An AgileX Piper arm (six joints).
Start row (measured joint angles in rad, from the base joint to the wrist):
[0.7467 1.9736 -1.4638 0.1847 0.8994 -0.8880]
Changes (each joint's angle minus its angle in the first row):
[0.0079 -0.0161 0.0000 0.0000 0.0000 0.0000]
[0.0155 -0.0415 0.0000 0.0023 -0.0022 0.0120]
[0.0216 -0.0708 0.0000 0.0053 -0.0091 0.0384]
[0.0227 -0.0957 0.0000 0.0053 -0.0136 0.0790]
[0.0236 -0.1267 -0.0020 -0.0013 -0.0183 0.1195]
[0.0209 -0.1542 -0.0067 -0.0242 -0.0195 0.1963]
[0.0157 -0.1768 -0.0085 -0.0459 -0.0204 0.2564]
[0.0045 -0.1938 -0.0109 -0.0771 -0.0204 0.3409]
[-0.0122 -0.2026 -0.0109 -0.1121 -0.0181 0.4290]
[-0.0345 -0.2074 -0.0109 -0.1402 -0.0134 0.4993]
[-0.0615 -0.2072 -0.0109 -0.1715 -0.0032 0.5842]
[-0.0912 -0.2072 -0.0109 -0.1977 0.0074 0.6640]
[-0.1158 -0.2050 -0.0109 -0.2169 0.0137 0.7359]
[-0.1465 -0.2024 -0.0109 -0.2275 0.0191 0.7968]
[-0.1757 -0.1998 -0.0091 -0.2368 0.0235 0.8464]
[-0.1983 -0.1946 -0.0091 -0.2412 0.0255 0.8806]
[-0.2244 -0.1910 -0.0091 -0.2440 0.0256 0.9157]
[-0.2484 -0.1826 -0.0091 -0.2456 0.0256 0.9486]
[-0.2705 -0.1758 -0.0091 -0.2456 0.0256 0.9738]
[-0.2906 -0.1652 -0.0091 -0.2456 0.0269 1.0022]
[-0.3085 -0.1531 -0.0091 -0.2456 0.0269 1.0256]
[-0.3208 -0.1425 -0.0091 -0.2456 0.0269 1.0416]
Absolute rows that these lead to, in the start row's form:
[0.7546 1.9575 -1.4638 0.1847 0.8994 -0.8880]
[0.7622 1.9321 -1.4638 0.1870 0.8972 -0.8760]
[0.7683 1.9028 -1.4638 0.1900 0.8903 -0.8496]
[0.7694 1.8779 -1.4638 0.1900 0.8858 -0.8090]
[0.7703 1.8469 -1.4658 0.1834 0.8811 -0.7685]
[0.7676 1.8194 -1.4705 0.1605 0.8799 -0.6917]
[0.7624 1.7968 -1.4723 0.1388 0.8790 -0.6316]
[0.7512 1.7798 -1.4747 0.1076 0.8790 -0.5471]
[0.7345 1.7710 -1.4747 0.0726 0.8813 -0.4590]
[0.7122 1.7662 -1.4747 0.0445 0.8860 -0.3887]
[0.6852 1.7664 -1.4747 0.0132 0.8962 -0.3038]
[0.6555 1.7664 -1.4747 -0.0130 0.9068 -0.2240]
[0.6309 1.7686 -1.4747 -0.0322 0.9131 -0.1521]
[0.6002 1.7712 -1.4747 -0.0428 0.9185 -0.0912]
[0.5710 1.7738 -1.4729 -0.0521 0.9229 -0.0416]
[0.5484 1.7790 -1.4729 -0.0565 0.9249 -0.0074]
[0.5223 1.7826 -1.4729 -0.0593 0.9250 0.0277]
[0.4983 1.7910 -1.4729 -0.0609 0.9250 0.0606]
[0.4762 1.7978 -1.4729 -0.0609 0.9250 0.0858]
[0.4561 1.8084 -1.4729 -0.0609 0.9263 0.1142]
[0.4382 1.8205 -1.4729 -0.0609 0.9263 0.1376]
[0.4259 1.8311 -1.4729 -0.0609 0.9263 0.1536]

